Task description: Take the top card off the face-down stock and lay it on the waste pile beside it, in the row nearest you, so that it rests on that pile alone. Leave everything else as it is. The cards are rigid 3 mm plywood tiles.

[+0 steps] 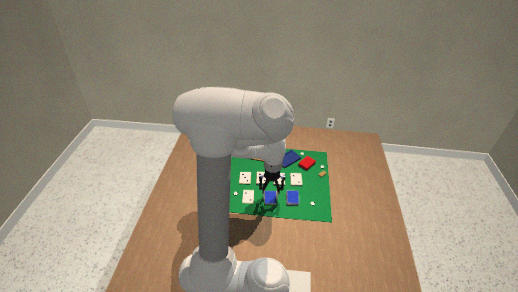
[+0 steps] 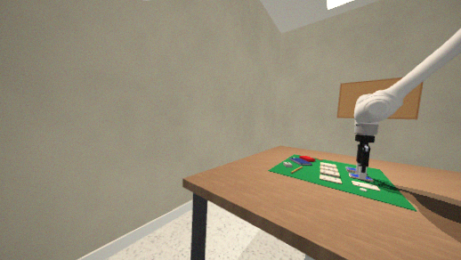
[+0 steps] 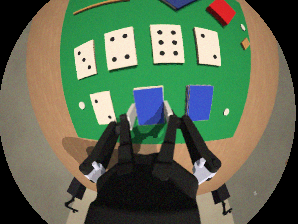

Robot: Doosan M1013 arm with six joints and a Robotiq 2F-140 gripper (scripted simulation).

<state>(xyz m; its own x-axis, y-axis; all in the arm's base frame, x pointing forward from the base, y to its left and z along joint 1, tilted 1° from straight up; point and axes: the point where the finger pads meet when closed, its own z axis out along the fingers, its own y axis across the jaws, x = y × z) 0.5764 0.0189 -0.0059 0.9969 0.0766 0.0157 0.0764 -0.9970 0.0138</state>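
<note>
My hand is 12 cm to the right of the face-up card and 4 cm above it. From my hand the other things lie so: green mat: 15 cm ahead, 3 cm to the right, 5 cm below; then red block: 29 cm ahead, 21 cm to the right, 3 cm below; then pencil: 30 cm ahead, 12 cm to the left, 3 cm below.
</note>
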